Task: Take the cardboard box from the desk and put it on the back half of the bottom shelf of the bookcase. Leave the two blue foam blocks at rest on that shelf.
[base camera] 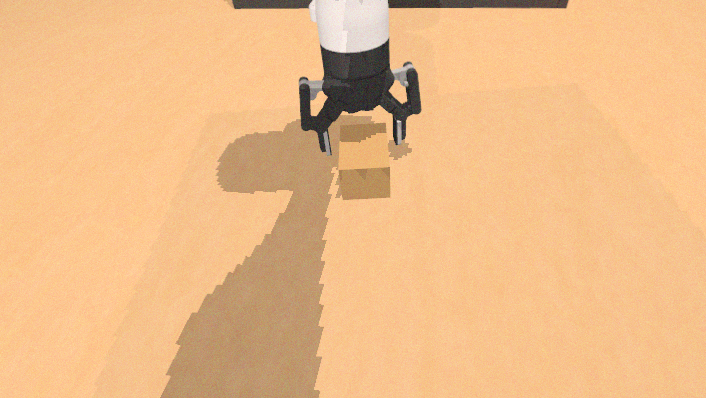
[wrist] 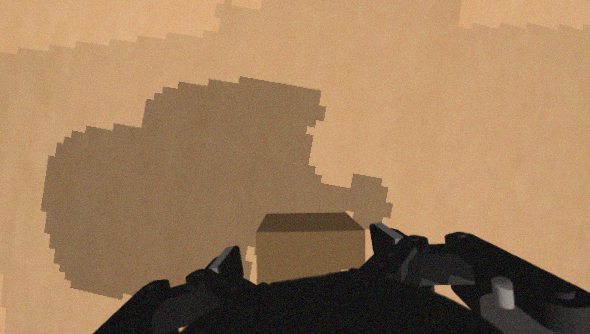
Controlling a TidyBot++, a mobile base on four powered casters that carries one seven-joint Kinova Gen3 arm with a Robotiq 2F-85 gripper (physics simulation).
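Places are measured from the arm's base along level axes (x back, y right, z up), in metres.
Pixels of known places: gripper, fingertip midpoint: (base camera: 363, 146) (wrist: 306, 249).
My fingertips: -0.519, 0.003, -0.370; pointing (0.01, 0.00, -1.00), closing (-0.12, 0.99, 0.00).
Observation:
Behind a point stands the place of what it marks, as x, y, z.
The cardboard box (base camera: 365, 184) {-0.447, 0.003, -0.372} (wrist: 310, 255) {-0.524, 0.004, -0.347} sits upright on the light wood-coloured surface (base camera: 500, 250) {-0.354, 0.142, -0.397} (wrist: 475, 125) {-0.598, 0.140, -0.397}. My gripper (base camera: 362, 147) {-0.519, 0.003, -0.370} (wrist: 306, 249) {-0.519, 0.003, -0.370} is open and points down at the box, with nothing held. In both views one fingertip shows to the left of the box and one to the right, with a narrow gap on each side. How far the fingertips are above the surface is hard to tell. The gripper's body hides part of the box in the wrist view. The bookcase and the two blue foam blocks cannot be made out in either view.
A dark, straight-edged object (base camera: 500, 3) {-1.023, 0.333, -0.386} runs along the top edge of the base camera view, behind the arm. The arm's shadow (base camera: 260, 162) {-0.536, -0.145, -0.397} (wrist: 175, 200) {-0.551, -0.095, -0.397} falls across the surface to the left of the box.

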